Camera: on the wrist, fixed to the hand. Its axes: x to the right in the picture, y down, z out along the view.
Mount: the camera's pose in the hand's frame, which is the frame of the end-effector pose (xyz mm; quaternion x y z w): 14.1 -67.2 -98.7 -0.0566 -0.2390 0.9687 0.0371
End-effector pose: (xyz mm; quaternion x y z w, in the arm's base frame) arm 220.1 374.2 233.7 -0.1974 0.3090 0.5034 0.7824
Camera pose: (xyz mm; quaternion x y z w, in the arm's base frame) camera 257.4 294.5 151.8 -0.3680 0.0128 -0.8412 0.3959
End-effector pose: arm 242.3 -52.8 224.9 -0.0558 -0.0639 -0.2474 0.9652
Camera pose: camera 231.4 -131.7 134.9 -0.1777 -0.1650 0.9355 0.2570
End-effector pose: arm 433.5 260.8 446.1 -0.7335 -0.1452 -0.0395 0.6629
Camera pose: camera 442.4 171.3 525.9 0.2148 -0.5489 -0.8077 0.0134
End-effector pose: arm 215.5 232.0 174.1 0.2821 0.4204 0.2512 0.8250
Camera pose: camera 152.3 218.3 72.7 -0.4310 0.4690 -0.7648 0.0963
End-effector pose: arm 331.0 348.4 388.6 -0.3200 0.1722 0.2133 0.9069
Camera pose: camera 359.0 240.4 343.7 -0.1546 -0.0875 -0.9726 0.1499
